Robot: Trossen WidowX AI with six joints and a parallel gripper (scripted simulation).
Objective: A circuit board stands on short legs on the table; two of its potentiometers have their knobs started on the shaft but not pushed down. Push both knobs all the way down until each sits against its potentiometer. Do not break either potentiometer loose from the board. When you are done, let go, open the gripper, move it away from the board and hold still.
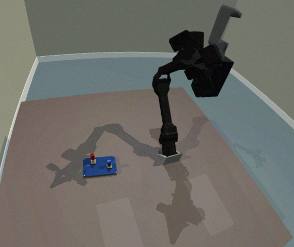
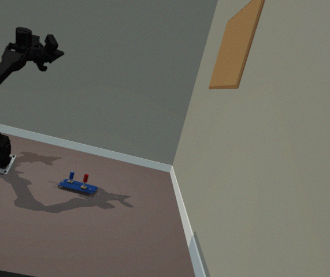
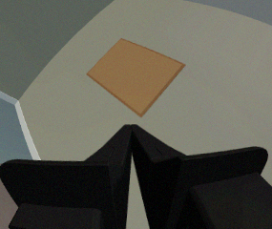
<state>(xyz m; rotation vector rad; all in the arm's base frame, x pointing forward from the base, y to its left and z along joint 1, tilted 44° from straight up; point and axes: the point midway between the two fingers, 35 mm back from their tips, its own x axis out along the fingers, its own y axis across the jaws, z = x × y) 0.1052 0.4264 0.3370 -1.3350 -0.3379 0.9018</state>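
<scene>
My gripper tip is 530 mm above the blue knob, 180 mm short of it and 110 mm to the left of it. Round my gripper tip: red knob (520 mm below, 250 mm ahead, 150 mm to the right).
</scene>
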